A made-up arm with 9 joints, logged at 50 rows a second.
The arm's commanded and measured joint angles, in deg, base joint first. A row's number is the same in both.
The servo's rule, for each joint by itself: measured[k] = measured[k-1] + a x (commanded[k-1-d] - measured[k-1]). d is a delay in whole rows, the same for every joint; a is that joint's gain. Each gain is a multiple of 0.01, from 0.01 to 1. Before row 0 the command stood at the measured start. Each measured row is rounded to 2 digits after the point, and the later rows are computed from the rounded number. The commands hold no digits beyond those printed.
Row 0, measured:
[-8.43, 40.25, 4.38, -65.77, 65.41, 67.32, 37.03, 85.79, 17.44]
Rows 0 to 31, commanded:
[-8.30, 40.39, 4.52, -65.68, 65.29, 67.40, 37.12, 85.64, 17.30]
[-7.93, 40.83, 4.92, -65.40, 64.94, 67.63, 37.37, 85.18, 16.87]
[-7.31, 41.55, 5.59, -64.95, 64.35, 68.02, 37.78, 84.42, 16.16]
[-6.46, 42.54, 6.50, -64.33, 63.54, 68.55, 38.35, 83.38, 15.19]
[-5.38, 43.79, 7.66, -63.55, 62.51, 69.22, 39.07, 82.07, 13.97]
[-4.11, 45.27, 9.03, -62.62, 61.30, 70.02, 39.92, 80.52, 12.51]
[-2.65, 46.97, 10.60, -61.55, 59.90, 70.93, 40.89, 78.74, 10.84]
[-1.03, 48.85, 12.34, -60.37, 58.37, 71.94, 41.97, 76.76, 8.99]
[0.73, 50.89, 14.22, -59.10, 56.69, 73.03, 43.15, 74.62, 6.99]
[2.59, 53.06, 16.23, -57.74, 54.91, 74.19, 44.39, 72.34, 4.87]
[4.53, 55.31, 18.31, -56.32, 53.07, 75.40, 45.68, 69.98, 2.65]
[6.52, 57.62, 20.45, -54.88, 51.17, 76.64, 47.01, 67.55, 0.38]
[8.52, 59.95, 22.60, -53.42, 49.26, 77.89, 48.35, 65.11, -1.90]
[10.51, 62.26, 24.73, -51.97, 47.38, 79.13, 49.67, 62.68, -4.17]
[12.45, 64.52, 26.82, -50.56, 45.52, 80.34, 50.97, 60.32, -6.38]
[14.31, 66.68, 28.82, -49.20, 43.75, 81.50, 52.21, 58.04, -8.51]
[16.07, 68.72, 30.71, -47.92, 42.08, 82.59, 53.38, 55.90, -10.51]
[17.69, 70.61, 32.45, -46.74, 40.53, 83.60, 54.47, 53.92, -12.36]
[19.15, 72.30, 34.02, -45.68, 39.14, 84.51, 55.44, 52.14, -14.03]
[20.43, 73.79, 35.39, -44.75, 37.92, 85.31, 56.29, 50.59, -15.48]
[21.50, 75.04, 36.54, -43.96, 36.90, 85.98, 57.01, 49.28, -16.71]
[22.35, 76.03, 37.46, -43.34, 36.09, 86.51, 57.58, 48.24, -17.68]
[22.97, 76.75, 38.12, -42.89, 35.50, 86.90, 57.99, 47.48, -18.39]
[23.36, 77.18, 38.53, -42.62, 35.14, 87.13, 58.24, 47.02, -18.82]
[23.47, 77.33, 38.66, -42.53, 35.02, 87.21, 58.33, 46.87, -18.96]
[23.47, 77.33, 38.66, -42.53, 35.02, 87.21, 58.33, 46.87, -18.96]
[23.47, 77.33, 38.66, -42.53, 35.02, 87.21, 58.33, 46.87, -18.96]
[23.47, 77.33, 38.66, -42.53, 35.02, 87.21, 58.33, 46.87, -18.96]
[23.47, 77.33, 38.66, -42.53, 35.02, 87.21, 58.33, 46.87, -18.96]
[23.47, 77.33, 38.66, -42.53, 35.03, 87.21, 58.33, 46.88, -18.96]
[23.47, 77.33, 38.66, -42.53, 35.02, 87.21, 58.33, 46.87, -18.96]
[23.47, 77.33, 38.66, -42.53, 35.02, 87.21, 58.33, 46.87, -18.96]
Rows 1 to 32, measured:
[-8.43, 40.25, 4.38, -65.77, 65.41, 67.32, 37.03, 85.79, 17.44]
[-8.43, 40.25, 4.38, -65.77, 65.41, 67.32, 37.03, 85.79, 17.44]
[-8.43, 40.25, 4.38, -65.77, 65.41, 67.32, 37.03, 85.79, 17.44]
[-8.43, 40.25, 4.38, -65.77, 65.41, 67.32, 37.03, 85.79, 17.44]
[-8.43, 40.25, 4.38, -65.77, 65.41, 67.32, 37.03, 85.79, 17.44]
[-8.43, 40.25, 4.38, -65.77, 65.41, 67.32, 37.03, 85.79, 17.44]
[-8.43, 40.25, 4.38, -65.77, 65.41, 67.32, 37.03, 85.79, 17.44]
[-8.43, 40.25, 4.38, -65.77, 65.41, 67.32, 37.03, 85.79, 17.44]
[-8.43, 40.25, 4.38, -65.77, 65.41, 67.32, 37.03, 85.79, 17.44]
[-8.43, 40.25, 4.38, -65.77, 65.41, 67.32, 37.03, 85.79, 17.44]
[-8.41, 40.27, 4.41, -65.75, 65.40, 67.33, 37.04, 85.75, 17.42]
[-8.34, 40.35, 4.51, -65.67, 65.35, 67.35, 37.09, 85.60, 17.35]
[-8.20, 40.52, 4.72, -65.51, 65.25, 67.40, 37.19, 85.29, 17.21]
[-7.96, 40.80, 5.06, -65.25, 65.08, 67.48, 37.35, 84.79, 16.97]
[-7.60, 41.22, 5.55, -64.88, 64.82, 67.60, 37.59, 84.08, 16.61]
[-7.11, 41.79, 6.21, -64.38, 64.47, 67.77, 37.92, 83.15, 16.12]
[-6.49, 42.52, 7.04, -63.76, 64.01, 67.99, 38.34, 82.00, 15.49]
[-5.73, 43.41, 8.05, -63.01, 63.45, 68.27, 38.85, 80.64, 14.71]
[-4.83, 44.46, 9.22, -62.15, 62.77, 68.60, 39.45, 79.07, 13.78]
[-3.79, 45.66, 10.55, -61.18, 61.98, 68.99, 40.14, 77.32, 12.71]
[-2.63, 47.01, 12.02, -60.11, 61.09, 69.44, 40.92, 75.41, 11.50]
[-1.35, 48.50, 13.62, -58.96, 60.10, 69.94, 41.77, 73.37, 10.17]
[0.03, 50.10, 15.33, -57.74, 59.02, 70.50, 42.69, 71.22, 8.72]
[1.50, 51.80, 17.12, -56.47, 57.86, 71.10, 43.67, 69.00, 7.17]
[3.03, 53.58, 18.96, -55.17, 56.63, 71.75, 44.69, 66.74, 5.54]
[4.61, 55.41, 20.83, -53.86, 55.34, 72.43, 45.74, 64.48, 3.85]
[6.21, 57.27, 22.71, -52.55, 54.01, 73.14, 46.81, 62.25, 2.13]
[7.82, 59.14, 24.56, -51.27, 52.66, 73.87, 47.88, 60.08, 0.39]
[9.41, 60.98, 26.36, -50.04, 51.31, 74.61, 48.94, 58.02, -1.34]
[10.95, 62.77, 28.08, -48.88, 49.97, 75.36, 49.97, 56.09, -3.04]
[12.43, 64.49, 29.69, -47.80, 48.66, 76.10, 50.96, 54.32, -4.68]
[13.82, 66.11, 31.17, -46.82, 47.40, 76.83, 51.89, 52.74, -6.24]
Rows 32 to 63, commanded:
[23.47, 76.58, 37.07, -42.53, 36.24, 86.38, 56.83, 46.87, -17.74]
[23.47, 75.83, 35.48, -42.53, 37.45, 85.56, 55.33, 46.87, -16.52]
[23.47, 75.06, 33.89, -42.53, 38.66, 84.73, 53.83, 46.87, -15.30]
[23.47, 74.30, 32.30, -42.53, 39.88, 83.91, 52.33, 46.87, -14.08]
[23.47, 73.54, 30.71, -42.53, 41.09, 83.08, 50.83, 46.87, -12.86]
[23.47, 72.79, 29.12, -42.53, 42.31, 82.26, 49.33, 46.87, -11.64]
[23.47, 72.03, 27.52, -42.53, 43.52, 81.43, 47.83, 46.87, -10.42]
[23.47, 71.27, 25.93, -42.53, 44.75, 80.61, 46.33, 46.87, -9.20]
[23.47, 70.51, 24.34, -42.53, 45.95, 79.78, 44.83, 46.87, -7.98]
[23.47, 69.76, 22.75, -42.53, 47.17, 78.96, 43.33, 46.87, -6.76]
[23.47, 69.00, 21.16, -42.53, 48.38, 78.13, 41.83, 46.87, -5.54]
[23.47, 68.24, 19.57, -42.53, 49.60, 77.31, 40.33, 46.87, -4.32]
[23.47, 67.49, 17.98, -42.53, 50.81, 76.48, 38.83, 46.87, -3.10]
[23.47, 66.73, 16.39, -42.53, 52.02, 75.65, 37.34, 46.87, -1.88]
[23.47, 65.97, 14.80, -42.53, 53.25, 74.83, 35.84, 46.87, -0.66]
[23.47, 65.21, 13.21, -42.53, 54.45, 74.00, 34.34, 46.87, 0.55]
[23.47, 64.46, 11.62, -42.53, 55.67, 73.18, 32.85, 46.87, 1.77]
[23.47, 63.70, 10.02, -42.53, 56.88, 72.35, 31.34, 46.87, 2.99]
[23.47, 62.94, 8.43, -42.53, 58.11, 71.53, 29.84, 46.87, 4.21]
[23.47, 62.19, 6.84, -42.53, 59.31, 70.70, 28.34, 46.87, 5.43]
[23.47, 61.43, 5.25, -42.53, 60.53, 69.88, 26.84, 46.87, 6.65]
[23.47, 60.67, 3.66, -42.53, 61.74, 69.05, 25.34, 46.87, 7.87]
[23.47, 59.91, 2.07, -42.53, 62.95, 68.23, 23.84, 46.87, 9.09]
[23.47, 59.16, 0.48, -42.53, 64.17, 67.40, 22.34, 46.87, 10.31]
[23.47, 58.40, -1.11, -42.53, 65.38, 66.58, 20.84, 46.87, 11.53]
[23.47, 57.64, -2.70, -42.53, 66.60, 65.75, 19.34, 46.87, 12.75]
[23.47, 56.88, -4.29, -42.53, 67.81, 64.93, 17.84, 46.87, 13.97]
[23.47, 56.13, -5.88, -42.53, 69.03, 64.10, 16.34, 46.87, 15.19]
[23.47, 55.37, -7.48, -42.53, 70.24, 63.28, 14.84, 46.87, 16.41]
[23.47, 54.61, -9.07, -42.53, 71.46, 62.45, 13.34, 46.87, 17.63]
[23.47, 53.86, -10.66, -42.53, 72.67, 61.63, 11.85, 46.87, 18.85]
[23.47, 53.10, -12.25, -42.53, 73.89, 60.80, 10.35, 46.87, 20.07]
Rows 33 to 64, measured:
[15.10, 67.60, 32.49, -45.96, 46.21, 77.53, 52.74, 51.37, -7.70]
[16.26, 68.94, 33.64, -45.23, 45.10, 78.20, 53.51, 50.24, -9.03]
[17.27, 70.11, 34.59, -44.64, 44.09, 78.83, 54.18, 49.36, -10.22]
[18.14, 71.12, 35.36, -44.18, 43.18, 79.42, 54.76, 48.71, -11.27]
[18.89, 71.99, 35.99, -43.82, 42.36, 79.97, 55.26, 48.23, -12.19]
[19.53, 72.74, 36.50, -43.54, 41.63, 80.48, 55.69, 47.88, -13.00]
[20.08, 73.38, 36.91, -43.32, 40.97, 80.95, 56.06, 47.62, -13.72]
[20.55, 73.93, 37.24, -43.15, 40.38, 81.39, 56.38, 47.43, -14.35]
[20.96, 74.41, 37.51, -43.01, 39.84, 81.80, 56.65, 47.28, -14.90]
[21.31, 74.82, 37.73, -42.90, 39.36, 82.18, 56.89, 47.17, -15.39]
[21.61, 75.07, 37.60, -42.82, 39.05, 82.47, 56.88, 47.09, -15.67]
[21.87, 75.18, 37.20, -42.76, 38.89, 82.69, 56.66, 47.03, -15.77]
[22.09, 75.16, 36.57, -42.71, 38.87, 82.83, 56.26, 46.99, -15.71]
[22.28, 75.04, 35.76, -42.67, 38.97, 82.91, 55.71, 46.96, -15.51]
[22.45, 74.83, 34.80, -42.64, 39.18, 82.92, 55.03, 46.94, -15.19]
[22.59, 74.54, 33.72, -42.62, 39.49, 82.87, 54.23, 46.92, -14.76]
[22.71, 74.19, 32.54, -42.60, 39.89, 82.77, 53.33, 46.91, -14.24]
[22.82, 73.78, 31.28, -42.58, 40.38, 82.62, 52.35, 46.90, -13.64]
[22.91, 73.32, 29.96, -42.57, 40.94, 82.42, 51.30, 46.89, -12.96]
[22.99, 72.82, 28.59, -42.56, 41.56, 82.18, 50.18, 46.88, -12.22]
[23.06, 72.29, 27.18, -42.55, 42.24, 81.90, 49.01, 46.88, -11.42]
[23.12, 71.72, 25.73, -42.55, 42.98, 81.58, 47.79, 46.88, -10.57]
[23.17, 71.13, 24.26, -42.55, 43.76, 81.22, 46.54, 46.88, -9.67]
[23.21, 70.51, 22.76, -42.55, 44.59, 80.83, 45.25, 46.88, -8.74]
[23.25, 69.87, 21.25, -42.55, 45.46, 80.41, 43.93, 46.88, -7.77]
[23.28, 69.22, 19.72, -42.55, 46.36, 79.96, 42.59, 46.88, -6.77]
[23.31, 68.55, 18.18, -42.55, 47.29, 79.49, 41.23, 46.88, -5.75]
[23.33, 67.87, 16.63, -42.55, 48.25, 78.99, 39.85, 46.88, -4.70]
[23.35, 67.18, 15.07, -42.55, 49.24, 78.47, 38.45, 46.88, -3.63]
[23.37, 66.48, 13.51, -42.55, 50.25, 77.93, 37.03, 46.88, -2.54]
[23.38, 65.77, 11.94, -42.55, 51.28, 77.37, 35.60, 46.88, -1.44]
[23.39, 65.06, 10.37, -42.55, 52.33, 76.79, 34.16, 46.88, -0.32]

